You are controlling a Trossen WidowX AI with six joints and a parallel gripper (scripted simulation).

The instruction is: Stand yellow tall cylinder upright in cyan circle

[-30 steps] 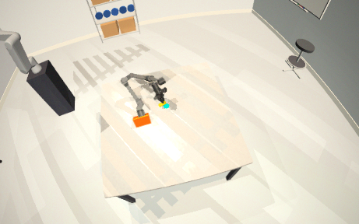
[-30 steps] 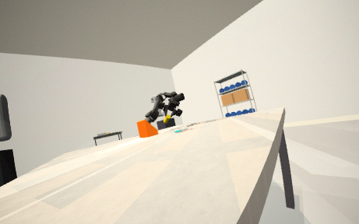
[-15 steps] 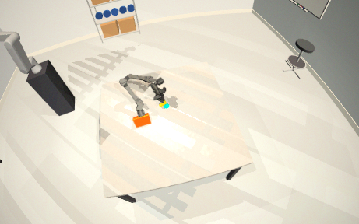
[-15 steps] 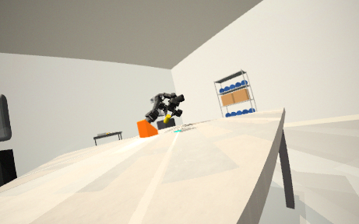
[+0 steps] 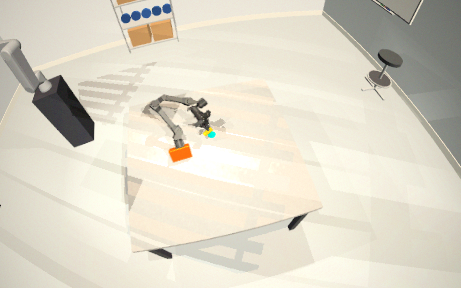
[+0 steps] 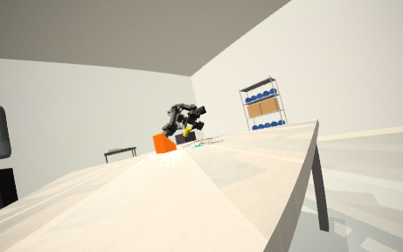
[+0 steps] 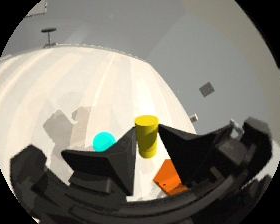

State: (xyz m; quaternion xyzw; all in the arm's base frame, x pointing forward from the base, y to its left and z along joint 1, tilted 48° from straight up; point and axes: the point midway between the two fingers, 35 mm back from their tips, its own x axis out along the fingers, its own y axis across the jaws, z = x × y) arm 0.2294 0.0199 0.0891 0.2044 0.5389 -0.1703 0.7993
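The cyan circle is 20 mm ahead of my gripper tip, 40 mm to the left of it and 120 mm below it. From my gripper tip the other things lie so: yellow cylinder 20 mm behind, 10 mm below.
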